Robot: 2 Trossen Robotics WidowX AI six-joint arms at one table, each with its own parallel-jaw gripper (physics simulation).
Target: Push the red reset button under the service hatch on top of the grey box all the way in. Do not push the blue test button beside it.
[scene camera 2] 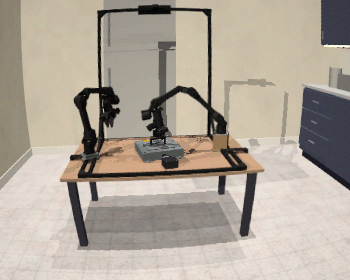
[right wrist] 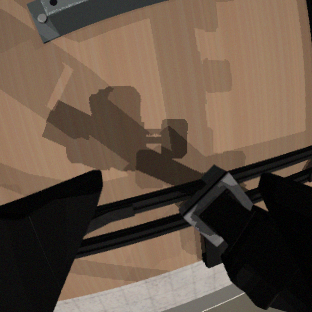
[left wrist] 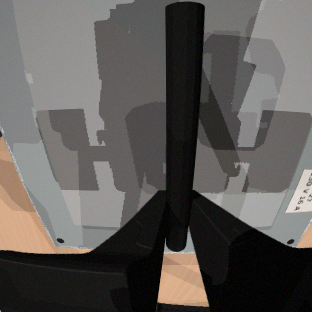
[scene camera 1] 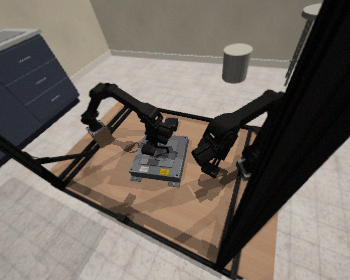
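Note:
The grey box (scene camera 1: 155,175) (scene camera 2: 160,154) (left wrist: 37,200) (right wrist: 100,12) sits on the table, and a flat lighter hatch panel (scene camera 1: 150,161) (left wrist: 75,212) lies on its top. A black bar handle (scene camera 1: 164,149) (scene camera 2: 158,140) (left wrist: 185,100) stands on the panel. My left gripper (scene camera 1: 151,149) (scene camera 2: 158,136) (left wrist: 175,197) is shut on this handle, low over the box. I cannot tell whether the hatch is shifted or raised. The red and blue buttons do not show. My right gripper (scene camera 1: 212,171) (scene camera 2: 110,122) (right wrist: 181,179) is open and empty, above the table beside the box.
A small black block (scene camera 1: 171,122) (scene camera 2: 170,161) lies beside the box. A tan block (scene camera 1: 102,136) (scene camera 2: 220,143) stands at the left arm's base. Black frame rails (scene camera 2: 162,173) (right wrist: 135,205) run along the table's edges, with tall posts (scene camera 2: 209,75) rising from them.

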